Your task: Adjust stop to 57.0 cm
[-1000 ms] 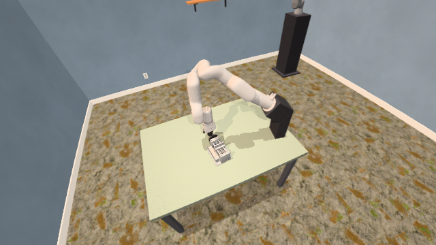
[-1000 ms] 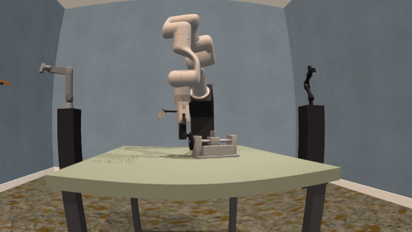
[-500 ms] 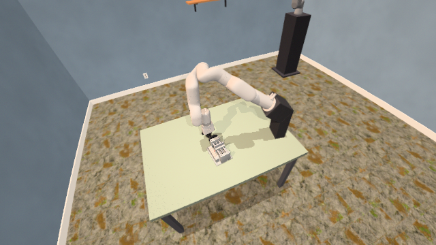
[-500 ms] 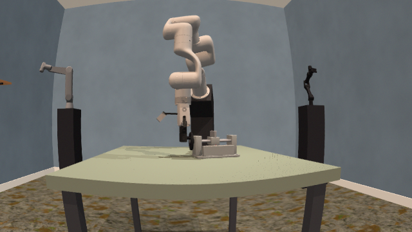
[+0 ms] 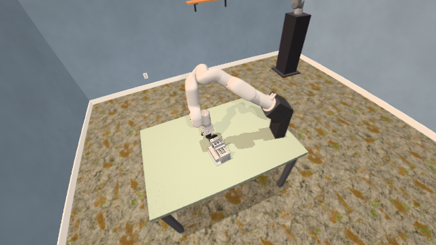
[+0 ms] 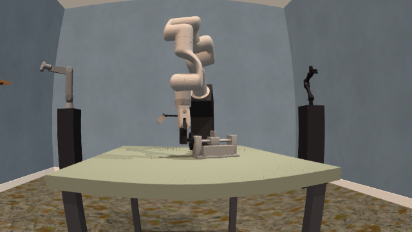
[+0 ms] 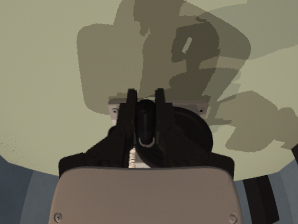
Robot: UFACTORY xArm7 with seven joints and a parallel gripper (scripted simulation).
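My hand is 140 mm to the right of the grey stop block, 40 mm past it and 10 mm below it. From my hand the other things lie so: black handwheel: 20 mm to the left, 10 mm behind.
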